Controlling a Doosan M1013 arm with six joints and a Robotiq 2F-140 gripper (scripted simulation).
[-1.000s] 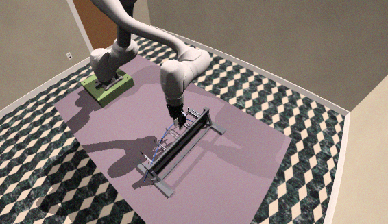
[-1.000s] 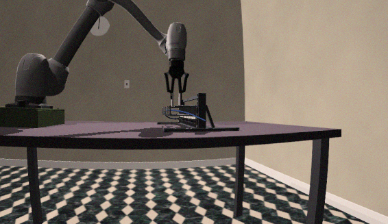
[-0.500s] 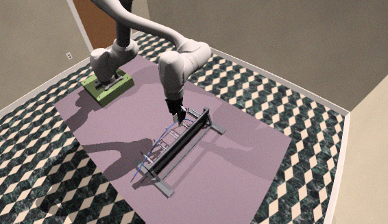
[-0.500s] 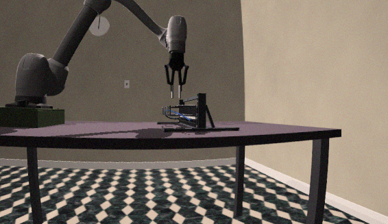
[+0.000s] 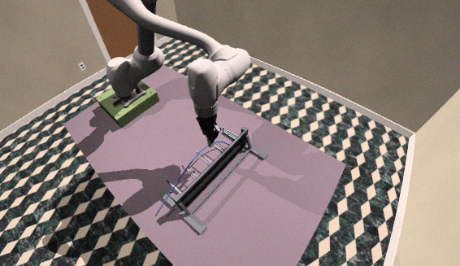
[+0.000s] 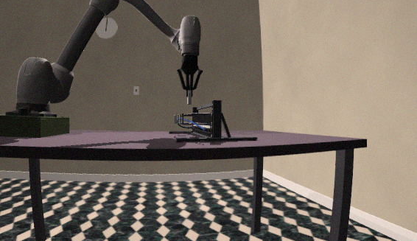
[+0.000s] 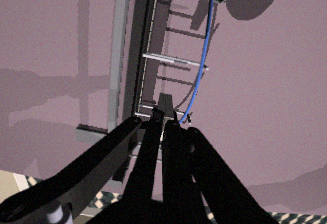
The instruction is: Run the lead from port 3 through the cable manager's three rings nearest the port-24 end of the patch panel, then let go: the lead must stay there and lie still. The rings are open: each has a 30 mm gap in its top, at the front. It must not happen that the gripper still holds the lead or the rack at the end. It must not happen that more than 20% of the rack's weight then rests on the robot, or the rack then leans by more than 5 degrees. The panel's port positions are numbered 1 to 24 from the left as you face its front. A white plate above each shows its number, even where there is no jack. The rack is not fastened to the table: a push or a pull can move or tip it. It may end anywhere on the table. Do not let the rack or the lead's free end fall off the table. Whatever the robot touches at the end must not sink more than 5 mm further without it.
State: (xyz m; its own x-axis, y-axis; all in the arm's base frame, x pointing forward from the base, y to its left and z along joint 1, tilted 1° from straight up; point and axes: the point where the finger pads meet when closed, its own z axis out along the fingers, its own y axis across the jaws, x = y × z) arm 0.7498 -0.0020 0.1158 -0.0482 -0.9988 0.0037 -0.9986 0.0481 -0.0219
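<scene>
The rack is 6 cm ahead of my hand, 5 cm to the right of it and 11 cm below it.
</scene>
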